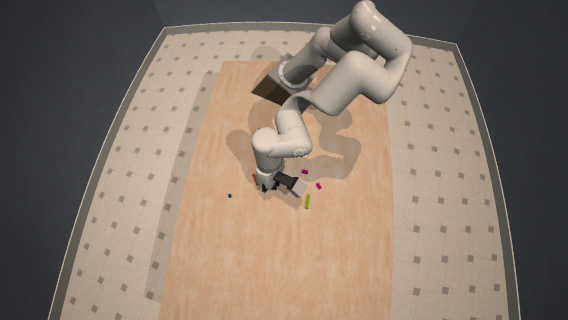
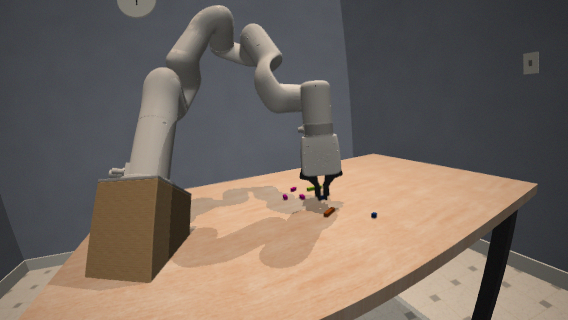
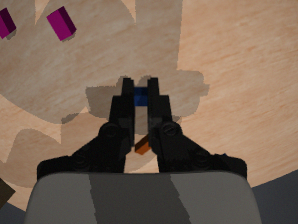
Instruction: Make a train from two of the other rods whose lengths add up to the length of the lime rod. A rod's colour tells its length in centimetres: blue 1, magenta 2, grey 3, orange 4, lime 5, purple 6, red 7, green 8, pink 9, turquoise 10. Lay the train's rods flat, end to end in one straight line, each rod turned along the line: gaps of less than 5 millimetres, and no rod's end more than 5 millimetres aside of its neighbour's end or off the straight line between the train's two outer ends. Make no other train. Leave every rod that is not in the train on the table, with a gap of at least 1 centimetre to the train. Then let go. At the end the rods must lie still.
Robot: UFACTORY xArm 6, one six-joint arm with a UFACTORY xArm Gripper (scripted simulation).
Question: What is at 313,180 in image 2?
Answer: The gripper.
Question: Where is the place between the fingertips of the gripper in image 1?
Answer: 273,185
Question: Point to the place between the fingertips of the gripper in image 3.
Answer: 141,93
